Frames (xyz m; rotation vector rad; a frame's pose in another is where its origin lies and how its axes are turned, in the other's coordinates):
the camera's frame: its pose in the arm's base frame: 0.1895 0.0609 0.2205 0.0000 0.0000 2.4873
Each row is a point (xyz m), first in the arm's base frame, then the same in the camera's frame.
Working: the arm's base frame: its pose in the camera's frame: 0.1133 0.1637 -0.2205 0.0000 0.0000 -2.4873

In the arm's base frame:
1: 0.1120 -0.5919 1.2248
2: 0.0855 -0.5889 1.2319
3: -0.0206 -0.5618 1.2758
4: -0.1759 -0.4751 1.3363
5: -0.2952 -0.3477 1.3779
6: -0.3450 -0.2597 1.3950
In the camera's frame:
1: -0.3358 0.5651 1.0043
2: -0.3129 0.5789 1.0114
3: -0.2123 0.6220 1.0553
4: -0.0363 0.6477 1.1158
5: 0.1359 0.6192 1.1574
6: 0.2290 0.5797 1.1745

